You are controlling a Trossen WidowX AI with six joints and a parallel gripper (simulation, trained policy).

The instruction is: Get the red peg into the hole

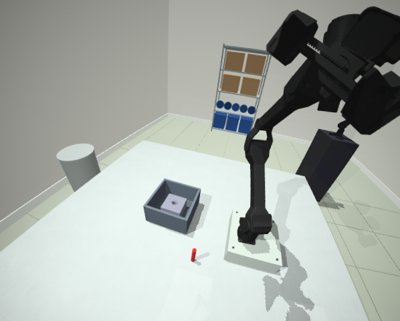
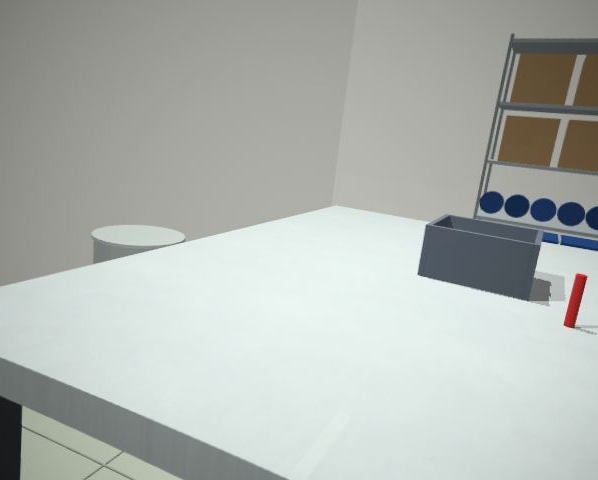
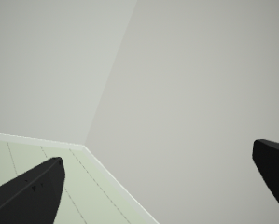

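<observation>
Now: the red peg 600 mm below my gripper tip, 90 mm ahead of it and 80 mm to the right of it. Round my gripper tip: grey box 610 mm below, 280 mm to the right, 220 mm ahead.
</observation>
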